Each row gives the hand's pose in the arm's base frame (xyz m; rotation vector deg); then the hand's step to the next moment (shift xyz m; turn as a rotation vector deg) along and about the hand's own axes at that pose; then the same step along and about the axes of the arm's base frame.
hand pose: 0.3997 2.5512 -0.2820 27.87 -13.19 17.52
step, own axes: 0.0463 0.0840 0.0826 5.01 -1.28 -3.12
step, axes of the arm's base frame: 0.0025 0.0409 0.1198 5.54 1.62 -1.78
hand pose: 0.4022 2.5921 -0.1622 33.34 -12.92 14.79
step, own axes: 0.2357 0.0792 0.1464 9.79 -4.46 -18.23
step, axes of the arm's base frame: 0.1785 0.0222 0.2256 13.07 8.46 -14.34
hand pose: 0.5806 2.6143 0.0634 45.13 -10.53 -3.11
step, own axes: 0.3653 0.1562 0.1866 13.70 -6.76 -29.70
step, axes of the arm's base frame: 0.3214 -0.0631 0.2922 19.08 14.41 -23.32
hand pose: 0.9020 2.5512 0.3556 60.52 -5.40 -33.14
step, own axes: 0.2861 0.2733 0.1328 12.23 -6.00 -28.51
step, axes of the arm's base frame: 0.3074 -0.1480 0.2404 17.73 14.45 -21.80
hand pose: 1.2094 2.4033 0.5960 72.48 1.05 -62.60
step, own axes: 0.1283 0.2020 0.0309 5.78 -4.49 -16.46
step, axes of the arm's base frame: 0.1847 -0.1261 0.0907 8.88 9.27 -12.64
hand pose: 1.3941 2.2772 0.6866 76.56 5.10 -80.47
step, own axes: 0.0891 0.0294 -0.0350 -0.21 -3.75 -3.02
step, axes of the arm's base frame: 0.0687 -0.0428 -0.0590 -0.83 3.55 -3.15
